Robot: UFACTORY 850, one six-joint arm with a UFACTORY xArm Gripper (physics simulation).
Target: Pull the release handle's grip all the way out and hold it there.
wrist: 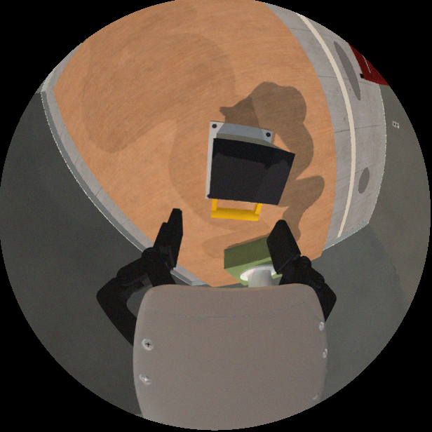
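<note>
The release handle's yellow grip [235, 214] sticks out from under a black-topped housing [250, 172], on its side toward my gripper. Its crossbar and two side arms show; the rest is hidden under the housing. The housing stands on a light grey base plate [242, 131] with dark bolts at its corners. My gripper [229, 226] is open, with nothing between its fingers. In the wrist view the grip's bar appears between the two fingertips, nearer the right one. I cannot tell how far the fingertips are from it in depth.
A green block [245, 255] with a white round part stands close by, partly behind the right finger. The orange-brown wooden surface [135, 100] has a grey border [345, 165] with a pale stripe at the right. A red object [370, 70] is beyond it at the upper right.
</note>
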